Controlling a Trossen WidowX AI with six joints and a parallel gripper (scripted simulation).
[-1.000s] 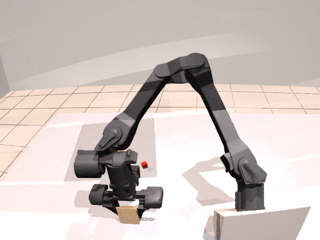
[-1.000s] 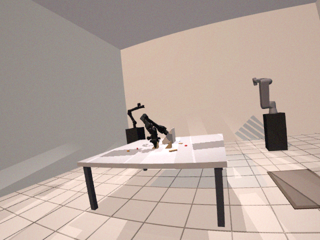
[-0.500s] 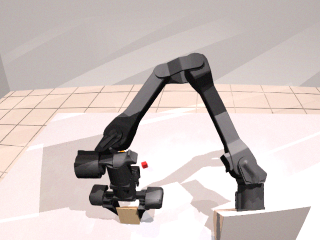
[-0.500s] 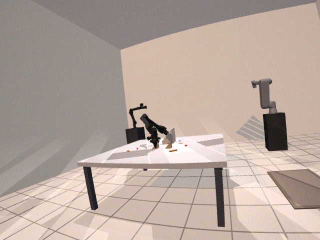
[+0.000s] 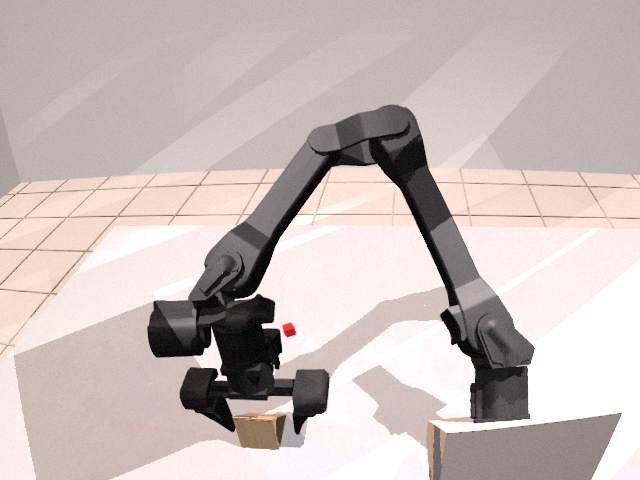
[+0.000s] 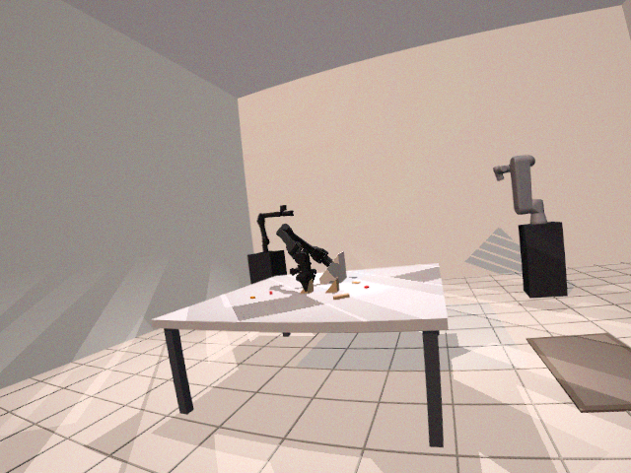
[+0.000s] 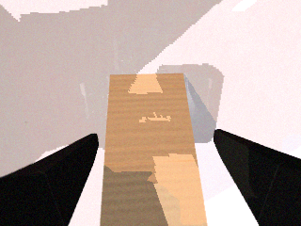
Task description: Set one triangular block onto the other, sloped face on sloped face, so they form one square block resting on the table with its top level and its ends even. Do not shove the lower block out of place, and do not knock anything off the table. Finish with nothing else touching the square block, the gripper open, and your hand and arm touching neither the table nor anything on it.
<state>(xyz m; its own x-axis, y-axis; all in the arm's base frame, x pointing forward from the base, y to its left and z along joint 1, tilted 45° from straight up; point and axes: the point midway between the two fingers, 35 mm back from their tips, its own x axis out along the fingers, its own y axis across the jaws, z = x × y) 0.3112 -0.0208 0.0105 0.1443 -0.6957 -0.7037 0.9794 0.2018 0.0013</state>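
My gripper tip is 1 cm to the right of the tan triangular block. Round my gripper tip: wooden stick 25 cm to the left, 16 cm ahead, 1 cm below; small red cube 23 cm to the right, 3 cm ahead, 1 cm below.
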